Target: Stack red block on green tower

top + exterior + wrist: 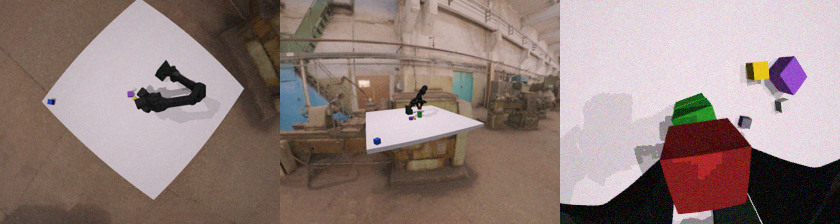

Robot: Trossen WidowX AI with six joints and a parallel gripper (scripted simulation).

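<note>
Right now my gripper tip is 120 mm above the tiny grey block, 70 mm to the left of it and 30 mm past it. Round my gripper tip: purple block 150 mm to the right, 100 mm below, 30 mm ahead; then small yellow block 110 mm below, 100 mm to the right, 40 mm ahead; then red block 10 mm above.
</note>
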